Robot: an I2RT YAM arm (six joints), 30 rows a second.
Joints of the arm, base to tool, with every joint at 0 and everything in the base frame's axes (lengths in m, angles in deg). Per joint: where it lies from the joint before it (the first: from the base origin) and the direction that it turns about. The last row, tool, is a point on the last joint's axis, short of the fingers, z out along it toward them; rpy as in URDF.
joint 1: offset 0 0 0.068 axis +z
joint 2: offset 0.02 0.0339 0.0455 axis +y
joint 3: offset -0.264 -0.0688 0 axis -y
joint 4: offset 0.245 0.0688 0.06 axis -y
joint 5: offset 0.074 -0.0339 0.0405 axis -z
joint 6: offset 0.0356 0 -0.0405 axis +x
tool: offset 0 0 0 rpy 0 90 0
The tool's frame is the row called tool.
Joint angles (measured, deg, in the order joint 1, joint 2, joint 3, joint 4, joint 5, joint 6), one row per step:
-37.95, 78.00, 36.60, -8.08, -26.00, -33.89
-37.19, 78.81, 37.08, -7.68, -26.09, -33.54
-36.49, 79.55, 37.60, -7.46, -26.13, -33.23
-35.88, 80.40, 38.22, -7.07, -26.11, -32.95
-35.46, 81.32, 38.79, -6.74, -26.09, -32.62
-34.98, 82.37, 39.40, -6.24, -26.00, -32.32
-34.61, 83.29, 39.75, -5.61, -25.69, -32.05
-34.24, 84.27, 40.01, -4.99, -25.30, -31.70
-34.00, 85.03, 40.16, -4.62, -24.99, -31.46
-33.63, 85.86, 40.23, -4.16, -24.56, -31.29
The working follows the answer.
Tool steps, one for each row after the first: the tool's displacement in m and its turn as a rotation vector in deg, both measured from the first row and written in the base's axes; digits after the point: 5 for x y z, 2 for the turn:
0.00439, 0.00102, -0.00043, 0.27, -0.10, 0.58
0.00848, 0.00199, -0.00064, 0.52, -0.12, 1.09
0.01291, 0.00223, -0.00066, 0.62, -0.23, 1.50
0.01674, 0.00189, -0.00137, 0.86, -0.21, 1.68
0.02115, 0.00151, -0.00232, 0.99, -0.21, 1.90
0.02454, 0.00111, -0.00397, 0.96, -0.12, 1.88
0.02768, 0.00088, -0.00642, 1.03, 0.14, 1.76
0.02970, 0.00072, -0.00875, 1.15, 0.47, 1.63
0.03193, 0.00113, -0.01175, 1.18, 0.90, 1.60

Tool pose at each row, in the base's axes (x y z in m, rotation vector in deg; rounded; the steps above come from the unrounded poses):
0.21260, -0.14601, 0.17414, -6.60, 132.99, -3.92
0.21698, -0.14499, 0.17371, -7.13, 132.85, -3.33
0.22107, -0.14402, 0.17350, -7.60, 132.79, -2.78
0.22551, -0.14378, 0.17348, -8.01, 132.64, -2.46
0.22934, -0.14412, 0.17277, -8.10, 132.66, -2.09
0.23374, -0.14450, 0.17182, -8.29, 132.64, -1.83
0.23713, -0.14490, 0.17017, -8.29, 132.73, -1.87
0.24028, -0.14513, 0.16772, -8.12, 132.99, -1.83
0.24230, -0.14529, 0.16539, -7.93, 133.34, -1.74
0.24452, -0.14487, 0.16239, -7.91, 133.77, -1.71

